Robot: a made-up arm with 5 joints. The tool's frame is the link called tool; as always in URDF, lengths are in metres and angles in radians. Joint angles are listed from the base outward. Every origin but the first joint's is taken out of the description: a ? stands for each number. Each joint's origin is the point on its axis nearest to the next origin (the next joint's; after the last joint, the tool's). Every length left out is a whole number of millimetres.
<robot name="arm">
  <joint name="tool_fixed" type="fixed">
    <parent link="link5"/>
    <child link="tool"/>
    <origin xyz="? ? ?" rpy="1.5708 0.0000 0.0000"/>
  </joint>
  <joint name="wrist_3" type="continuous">
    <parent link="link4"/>
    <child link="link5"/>
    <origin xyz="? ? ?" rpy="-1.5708 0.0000 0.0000"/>
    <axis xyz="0 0 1"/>
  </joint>
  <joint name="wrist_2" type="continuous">
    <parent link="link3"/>
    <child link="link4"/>
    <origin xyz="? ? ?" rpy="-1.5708 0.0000 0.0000"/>
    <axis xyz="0 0 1"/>
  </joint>
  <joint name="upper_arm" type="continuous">
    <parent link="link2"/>
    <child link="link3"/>
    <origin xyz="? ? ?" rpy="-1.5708 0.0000 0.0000"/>
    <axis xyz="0 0 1"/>
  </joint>
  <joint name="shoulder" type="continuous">
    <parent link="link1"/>
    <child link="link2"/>
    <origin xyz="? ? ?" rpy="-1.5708 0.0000 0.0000"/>
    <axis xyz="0 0 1"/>
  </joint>
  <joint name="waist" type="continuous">
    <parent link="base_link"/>
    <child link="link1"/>
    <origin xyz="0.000 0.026 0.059" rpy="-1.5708 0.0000 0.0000"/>
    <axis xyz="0 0 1"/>
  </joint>
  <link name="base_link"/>
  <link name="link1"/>
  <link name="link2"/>
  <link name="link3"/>
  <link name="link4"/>
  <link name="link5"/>
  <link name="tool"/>
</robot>
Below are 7 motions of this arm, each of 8 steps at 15 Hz.
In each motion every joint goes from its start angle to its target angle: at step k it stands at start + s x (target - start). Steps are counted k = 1, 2, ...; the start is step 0. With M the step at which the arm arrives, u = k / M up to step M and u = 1 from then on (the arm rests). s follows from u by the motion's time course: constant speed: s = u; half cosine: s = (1 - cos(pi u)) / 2; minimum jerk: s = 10 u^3 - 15 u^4 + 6 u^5.
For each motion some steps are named. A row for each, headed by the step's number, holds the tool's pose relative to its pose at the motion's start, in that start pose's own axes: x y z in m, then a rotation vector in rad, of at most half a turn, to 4 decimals.
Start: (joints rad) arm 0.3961 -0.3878 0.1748 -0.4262 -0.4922
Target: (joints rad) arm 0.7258 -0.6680 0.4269 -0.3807 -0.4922
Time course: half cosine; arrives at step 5
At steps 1, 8:
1: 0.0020 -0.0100 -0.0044 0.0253 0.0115 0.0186
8: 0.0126 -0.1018 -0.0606 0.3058 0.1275 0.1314

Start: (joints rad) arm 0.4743 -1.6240 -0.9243 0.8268 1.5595
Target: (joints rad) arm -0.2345 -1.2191 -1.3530 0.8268 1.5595
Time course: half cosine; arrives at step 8
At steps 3, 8:
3: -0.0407 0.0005 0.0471 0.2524 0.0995 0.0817
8: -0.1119 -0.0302 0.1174 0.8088 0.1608 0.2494

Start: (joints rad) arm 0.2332 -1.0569 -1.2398 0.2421 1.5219
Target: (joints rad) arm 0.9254 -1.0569 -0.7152 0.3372 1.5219
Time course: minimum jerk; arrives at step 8
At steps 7, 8:
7: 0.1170 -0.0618 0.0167 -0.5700 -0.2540 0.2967
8: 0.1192 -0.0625 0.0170 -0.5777 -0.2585 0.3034

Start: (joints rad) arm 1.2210 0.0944 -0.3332 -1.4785 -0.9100
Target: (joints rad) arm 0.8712 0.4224 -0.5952 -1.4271 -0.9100
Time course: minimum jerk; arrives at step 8
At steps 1, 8:
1: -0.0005 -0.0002 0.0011 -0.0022 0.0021 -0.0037
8: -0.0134 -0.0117 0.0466 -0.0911 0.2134 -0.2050

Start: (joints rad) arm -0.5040 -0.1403 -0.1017 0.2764 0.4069
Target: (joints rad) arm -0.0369 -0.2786 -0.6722 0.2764 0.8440
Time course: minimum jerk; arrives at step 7
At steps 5, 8:
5: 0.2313 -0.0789 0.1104 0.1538 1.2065 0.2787
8: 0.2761 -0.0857 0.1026 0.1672 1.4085 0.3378

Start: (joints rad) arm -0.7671 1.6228 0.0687 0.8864 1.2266
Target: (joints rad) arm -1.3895 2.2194 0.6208 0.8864 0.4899
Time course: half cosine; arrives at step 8
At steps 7, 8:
7: -0.0459 0.0990 0.0904 0.5707 -1.1447 -0.4878
8: -0.0483 0.1012 0.0977 0.5902 -1.1742 -0.5170

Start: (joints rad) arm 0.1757 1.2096 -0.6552 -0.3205 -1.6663
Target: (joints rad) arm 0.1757 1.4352 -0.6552 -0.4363 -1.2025
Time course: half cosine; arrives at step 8
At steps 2, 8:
2: 0.0058 0.0053 0.0038 -0.0443 0.0744 -0.0164
8: 0.0409 0.0327 0.0127 -0.2774 0.5107 -0.1687

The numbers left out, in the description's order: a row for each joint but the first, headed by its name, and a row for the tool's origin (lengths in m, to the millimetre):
tool: -0.013 -0.095 0.000
wrist_3: 0.085 0.001 0.000
wrist_2: -0.355 0.184 0.000
upper_arm: 0.009 0.055 0.000
shoulder: 0.117 0.105 0.000

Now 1 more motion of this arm.
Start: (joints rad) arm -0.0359 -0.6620 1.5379 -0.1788 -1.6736
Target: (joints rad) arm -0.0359 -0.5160 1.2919 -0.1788 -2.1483
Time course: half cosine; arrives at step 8
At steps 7, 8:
7: 0.0387 0.0350 -0.0562 0.0382 -0.2477 0.1763
8: 0.0399 0.0365 -0.0588 0.0407 -0.2574 0.1830

